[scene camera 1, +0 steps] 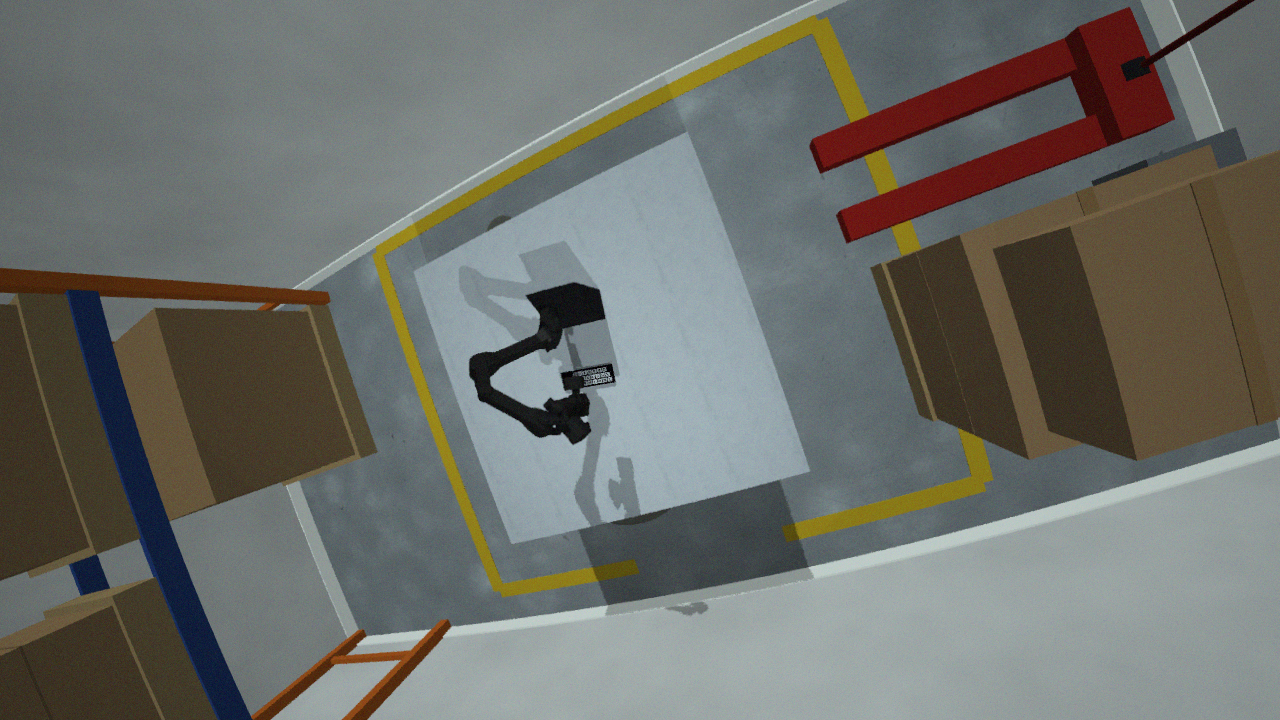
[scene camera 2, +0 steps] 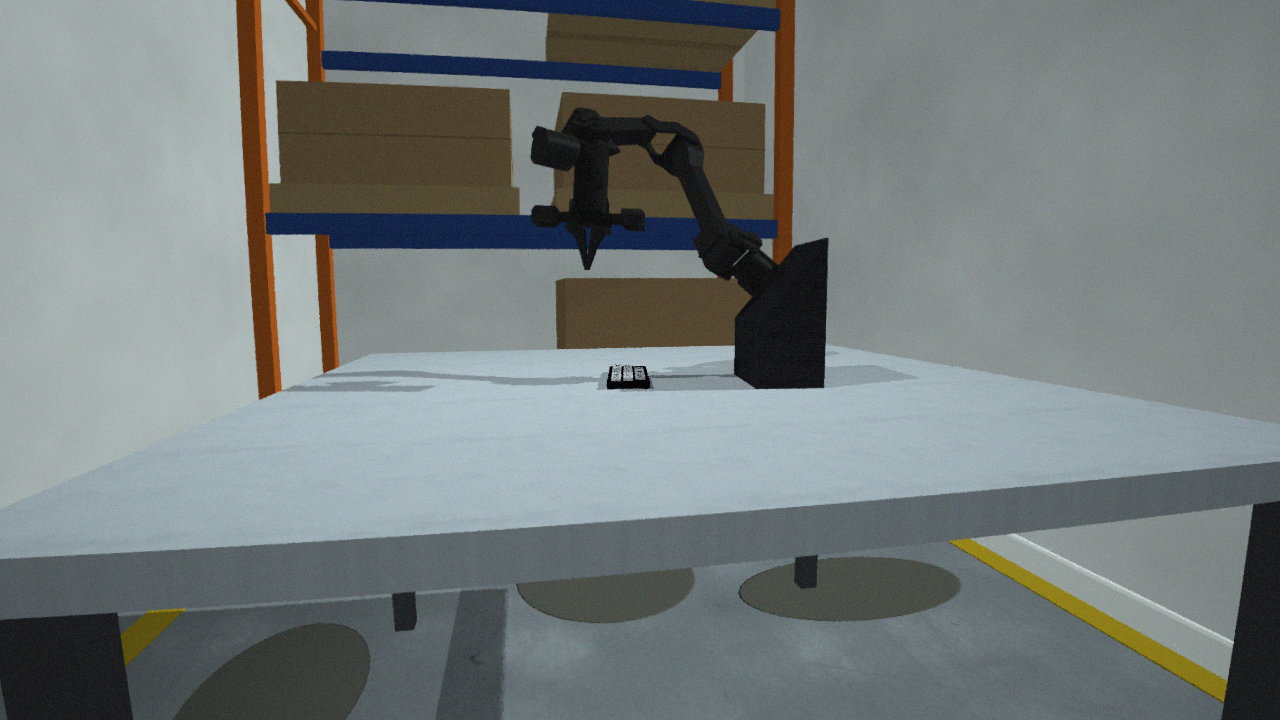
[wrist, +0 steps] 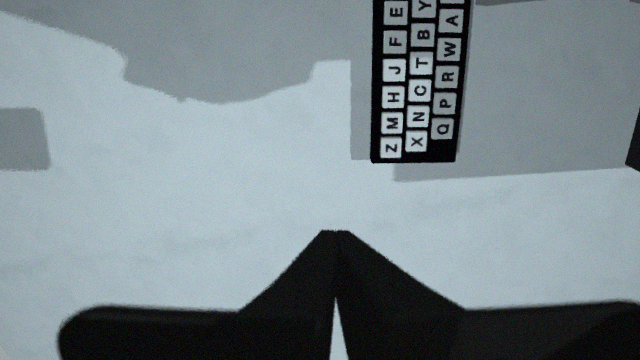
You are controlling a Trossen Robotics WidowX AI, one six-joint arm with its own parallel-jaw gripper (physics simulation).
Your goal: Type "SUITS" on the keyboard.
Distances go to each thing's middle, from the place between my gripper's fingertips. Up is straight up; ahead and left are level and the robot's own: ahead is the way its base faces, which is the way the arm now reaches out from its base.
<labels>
The black keyboard (scene camera 2: pixel 615 381) is 19 cm below my hand, 8 cm behind it and 5 cm to the right of it.
</labels>
